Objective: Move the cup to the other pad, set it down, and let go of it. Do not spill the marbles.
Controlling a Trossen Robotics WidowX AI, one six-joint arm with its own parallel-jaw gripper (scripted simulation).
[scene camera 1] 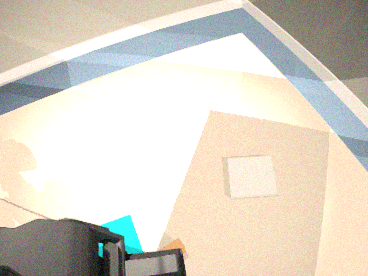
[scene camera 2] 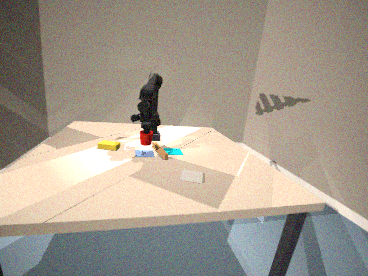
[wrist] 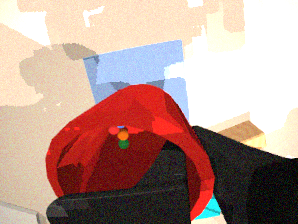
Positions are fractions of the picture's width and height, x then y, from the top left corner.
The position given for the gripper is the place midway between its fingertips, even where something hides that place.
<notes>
In view: the gripper (wrist: 0.62,0.60), a red cup (wrist: 0.28,0.70), a pale grey square pad (scene camera 1: 0.68,0.64), a light blue pad (wrist: 0.55,0.29), a cyan pad (scene camera 1: 0.34,0.82) and a wooden block (wrist: 0.83,0.60).
Scene camera 1 does not show the red cup: it is out of frame.
</notes>
